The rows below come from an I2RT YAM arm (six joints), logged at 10 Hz.
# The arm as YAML. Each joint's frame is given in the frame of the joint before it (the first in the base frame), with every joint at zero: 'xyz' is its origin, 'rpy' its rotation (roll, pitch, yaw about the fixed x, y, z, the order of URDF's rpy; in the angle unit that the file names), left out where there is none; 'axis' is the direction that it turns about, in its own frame. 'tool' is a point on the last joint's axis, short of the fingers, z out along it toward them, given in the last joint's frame.
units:
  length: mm
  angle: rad
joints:
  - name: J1
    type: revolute
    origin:
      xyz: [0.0, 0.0, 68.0]
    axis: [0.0, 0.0, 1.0]
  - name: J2
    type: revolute
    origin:
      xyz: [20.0, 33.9, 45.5]
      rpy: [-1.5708, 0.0, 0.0]
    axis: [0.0, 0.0, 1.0]
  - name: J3
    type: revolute
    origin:
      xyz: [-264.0, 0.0, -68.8]
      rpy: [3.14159, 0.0, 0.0]
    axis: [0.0, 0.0, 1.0]
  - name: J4
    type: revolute
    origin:
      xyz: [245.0, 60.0, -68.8]
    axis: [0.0, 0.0, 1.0]
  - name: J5
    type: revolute
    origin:
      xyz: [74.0, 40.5, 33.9]
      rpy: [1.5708, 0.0, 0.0]
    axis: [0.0, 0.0, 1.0]
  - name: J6
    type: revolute
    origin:
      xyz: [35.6, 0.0, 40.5]
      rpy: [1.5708, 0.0, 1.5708]
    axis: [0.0, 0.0, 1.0]
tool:
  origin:
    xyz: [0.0, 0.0, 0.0]
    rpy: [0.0, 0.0, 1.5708]
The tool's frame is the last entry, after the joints.
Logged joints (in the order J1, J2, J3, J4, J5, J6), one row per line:
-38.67, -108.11, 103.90, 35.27, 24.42, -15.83
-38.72, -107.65, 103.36, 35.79, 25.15, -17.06
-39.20, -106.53, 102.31, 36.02, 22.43, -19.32
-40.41, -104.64, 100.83, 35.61, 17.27, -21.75
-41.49, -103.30, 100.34, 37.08, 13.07, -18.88
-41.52, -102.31, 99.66, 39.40, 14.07, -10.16
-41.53, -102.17, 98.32, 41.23, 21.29, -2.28
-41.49, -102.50, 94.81, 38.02, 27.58, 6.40
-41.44, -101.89, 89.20, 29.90, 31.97, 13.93
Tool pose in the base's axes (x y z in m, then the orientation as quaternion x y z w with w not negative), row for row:
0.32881, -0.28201, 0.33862, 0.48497, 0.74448, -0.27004, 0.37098
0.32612, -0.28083, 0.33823, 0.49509, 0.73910, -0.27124, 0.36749
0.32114, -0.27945, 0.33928, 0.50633, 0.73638, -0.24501, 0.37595
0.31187, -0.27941, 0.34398, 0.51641, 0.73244, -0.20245, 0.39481
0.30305, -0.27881, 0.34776, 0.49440, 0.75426, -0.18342, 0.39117
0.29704, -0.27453, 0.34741, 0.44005, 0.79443, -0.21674, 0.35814
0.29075, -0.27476, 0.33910, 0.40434, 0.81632, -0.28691, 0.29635
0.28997, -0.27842, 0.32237, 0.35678, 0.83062, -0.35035, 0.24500
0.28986, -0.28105, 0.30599, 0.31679, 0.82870, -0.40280, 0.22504
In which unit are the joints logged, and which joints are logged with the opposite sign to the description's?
The joints are logged in degrees. Opposite sign: J2, J4, J6.
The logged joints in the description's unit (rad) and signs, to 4 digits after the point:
-0.6749, 1.8869, 1.8134, -0.6156, 0.4262, 0.2763
-0.6758, 1.8788, 1.8040, -0.6247, 0.4390, 0.2978
-0.6842, 1.8593, 1.7856, -0.6287, 0.3915, 0.3372
-0.7053, 1.8263, 1.7598, -0.6215, 0.3014, 0.3796
-0.7241, 1.8029, 1.7513, -0.6472, 0.2281, 0.3295
-0.7247, 1.7856, 1.7394, -0.6877, 0.2456, 0.1773
-0.7248, 1.7832, 1.7160, -0.7196, 0.3716, 0.0398
-0.7241, 1.7890, 1.6547, -0.6636, 0.4814, -0.1117
-0.7233, 1.7783, 1.5568, -0.5219, 0.5580, -0.2431

